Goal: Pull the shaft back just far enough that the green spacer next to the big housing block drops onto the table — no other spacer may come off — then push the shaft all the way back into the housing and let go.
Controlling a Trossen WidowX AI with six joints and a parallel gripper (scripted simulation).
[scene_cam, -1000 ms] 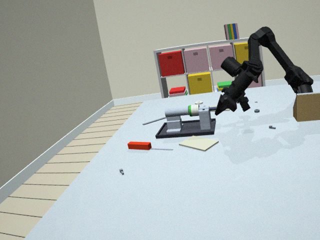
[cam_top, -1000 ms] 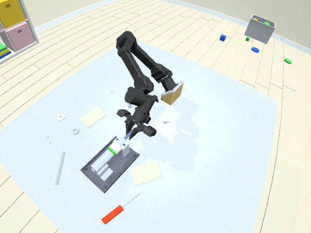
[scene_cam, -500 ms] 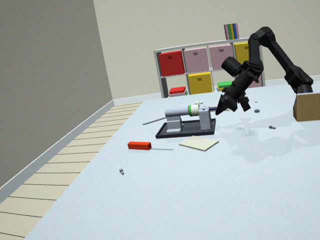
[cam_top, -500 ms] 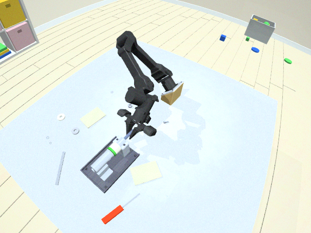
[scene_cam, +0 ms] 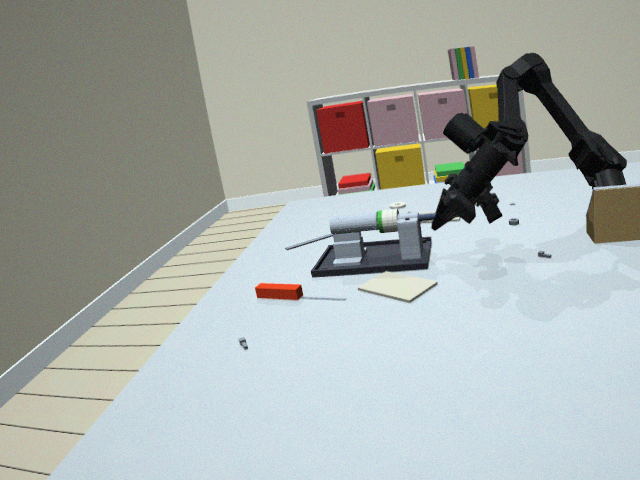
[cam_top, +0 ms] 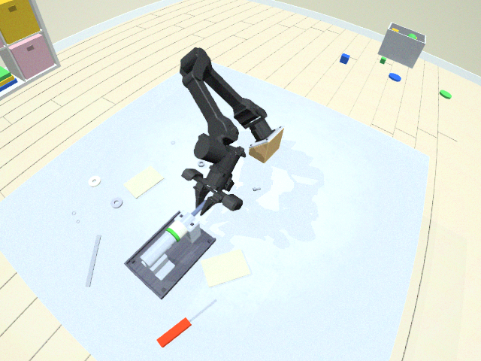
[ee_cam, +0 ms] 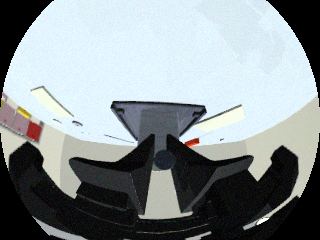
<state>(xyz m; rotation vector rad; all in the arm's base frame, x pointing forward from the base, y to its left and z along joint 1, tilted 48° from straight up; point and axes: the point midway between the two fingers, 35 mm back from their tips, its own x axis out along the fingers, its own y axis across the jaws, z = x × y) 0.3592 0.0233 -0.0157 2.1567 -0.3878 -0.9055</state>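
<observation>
Right now the grey-blue shaft is 40 mm ahead of my gripper tip and 20 mm above it. Also, from my gripper tip: white spacer: 80 mm ahead, 20 mm above; then green spacer: 100 mm ahead, 20 mm above; then red-handled screwdriver: 240 mm ahead, 170 mm to the left, 50 mm below.
</observation>
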